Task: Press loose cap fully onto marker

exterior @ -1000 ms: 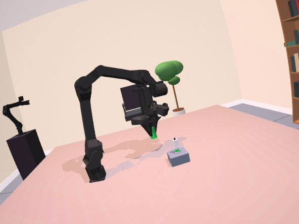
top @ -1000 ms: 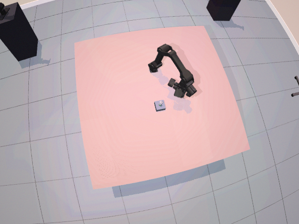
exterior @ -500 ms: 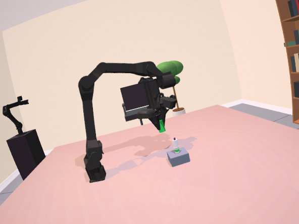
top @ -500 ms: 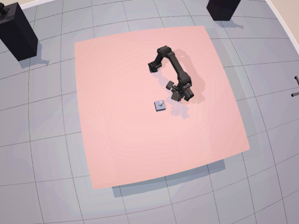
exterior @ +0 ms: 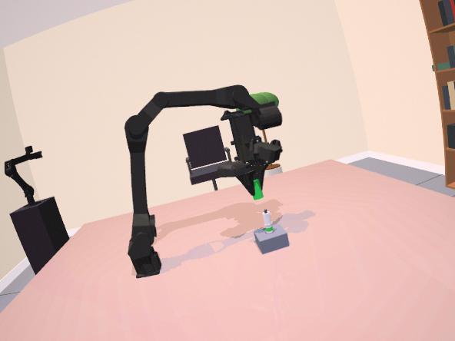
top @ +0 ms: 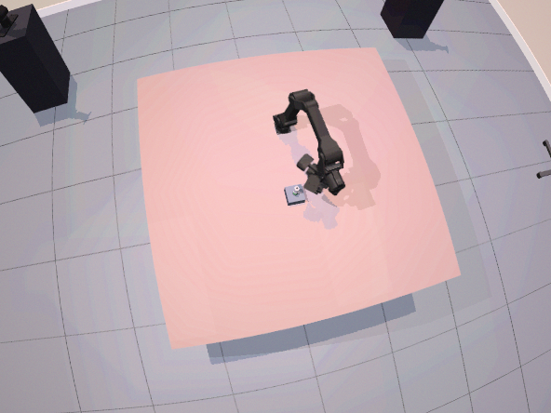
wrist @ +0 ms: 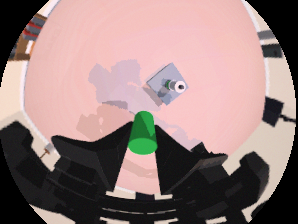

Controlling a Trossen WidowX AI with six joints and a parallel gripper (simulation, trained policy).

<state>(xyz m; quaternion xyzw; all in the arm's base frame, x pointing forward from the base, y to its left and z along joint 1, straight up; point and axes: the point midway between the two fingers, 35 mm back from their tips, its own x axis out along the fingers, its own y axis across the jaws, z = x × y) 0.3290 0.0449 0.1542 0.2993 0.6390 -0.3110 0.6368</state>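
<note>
Now: gripper tip 10 cm above the grey holder block and 7 cm to the left of it. Also, from my gripper tip: green cap (1 cm above).
</note>
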